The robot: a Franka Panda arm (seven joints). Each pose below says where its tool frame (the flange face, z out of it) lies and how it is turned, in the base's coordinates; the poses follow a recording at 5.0 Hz.
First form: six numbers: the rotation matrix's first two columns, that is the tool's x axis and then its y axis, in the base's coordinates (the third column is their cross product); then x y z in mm.
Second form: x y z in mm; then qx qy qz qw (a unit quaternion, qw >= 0). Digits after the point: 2 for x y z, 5 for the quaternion.
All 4 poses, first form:
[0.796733 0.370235 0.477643 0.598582 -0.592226 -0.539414 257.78 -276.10 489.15]
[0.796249 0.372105 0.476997 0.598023 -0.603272 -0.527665 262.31 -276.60 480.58]
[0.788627 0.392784 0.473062 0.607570 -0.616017 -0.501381 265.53 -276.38 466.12]
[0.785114 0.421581 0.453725 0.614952 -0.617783 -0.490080 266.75 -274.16 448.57]
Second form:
[257.78 -276.10 489.15 -0.87784 -0.27591 -0.15971 0.35744]
[262.31 -276.60 480.58 -0.88068 -0.27539 -0.16135 0.35003]
[265.53 -276.38 466.12 -0.88446 -0.28276 -0.16042 0.33472]
[266.75 -274.16 448.57 -0.88701 -0.29214 -0.14865 0.32521]

